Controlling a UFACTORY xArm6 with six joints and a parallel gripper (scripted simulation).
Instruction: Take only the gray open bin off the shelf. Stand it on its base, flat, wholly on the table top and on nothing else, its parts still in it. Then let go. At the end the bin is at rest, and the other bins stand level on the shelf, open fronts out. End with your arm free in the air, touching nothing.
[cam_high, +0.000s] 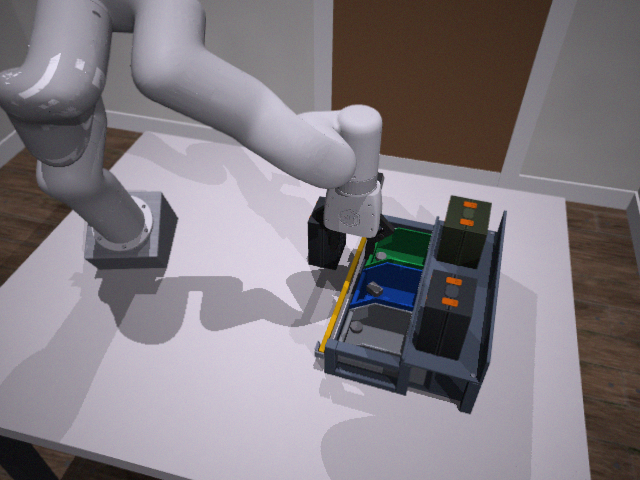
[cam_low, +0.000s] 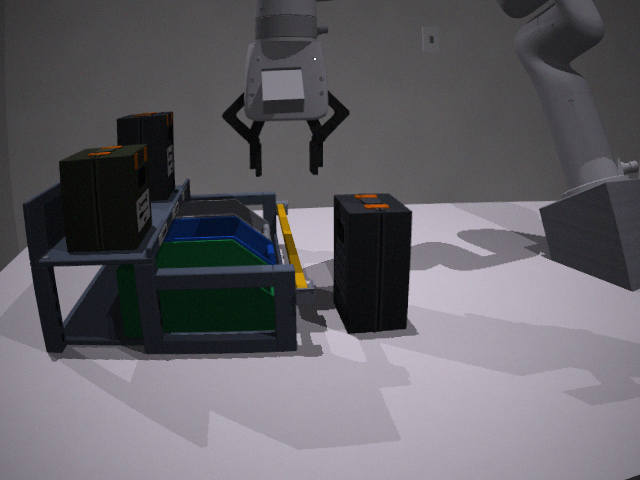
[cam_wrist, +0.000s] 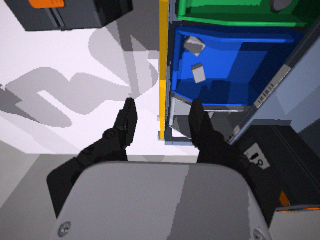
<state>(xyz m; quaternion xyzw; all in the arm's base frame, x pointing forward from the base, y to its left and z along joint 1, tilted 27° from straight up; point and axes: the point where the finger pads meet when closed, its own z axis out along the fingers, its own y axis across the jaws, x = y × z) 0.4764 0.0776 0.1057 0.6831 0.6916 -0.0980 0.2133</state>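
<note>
My hand is 10 cm above the yellow bar. Also, from my hand: gray open bin (10 cm ahead, 11 cm to the right, 12 cm below); blue bin (10 cm ahead, 12 cm below); dark box (8 cm behind, 12 cm to the left, 9 cm below).
</note>
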